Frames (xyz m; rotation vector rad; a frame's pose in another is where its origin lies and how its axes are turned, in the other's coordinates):
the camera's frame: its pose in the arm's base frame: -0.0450 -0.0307 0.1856 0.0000 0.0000 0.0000
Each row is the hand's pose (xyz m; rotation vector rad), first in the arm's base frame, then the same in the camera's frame.
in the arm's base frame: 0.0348 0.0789 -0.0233 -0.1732 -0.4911 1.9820
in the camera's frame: 0.0798 0.1096 -0.2089 -0.1732 -0.4911 1.9820
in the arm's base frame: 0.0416 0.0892 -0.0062 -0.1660 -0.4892 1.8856
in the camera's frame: 0.0866 0.1199 -0.1918 -0.1660 -0.4892 1.8856
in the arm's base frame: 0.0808 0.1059 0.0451 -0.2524 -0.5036 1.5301
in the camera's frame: 0.1258 0.1366 -0.1405 -0.2524 -0.5036 1.5301
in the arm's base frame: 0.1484 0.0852 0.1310 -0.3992 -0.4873 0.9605
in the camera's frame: 0.1934 0.1159 -0.0546 -0.3992 -0.4873 0.9605
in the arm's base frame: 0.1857 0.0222 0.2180 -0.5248 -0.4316 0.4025
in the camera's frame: 0.2307 0.0529 0.0324 -0.5248 -0.4316 0.4025
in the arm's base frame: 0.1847 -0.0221 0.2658 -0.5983 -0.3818 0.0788
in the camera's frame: 0.2297 0.0086 0.0802 -0.5983 -0.3818 0.0788
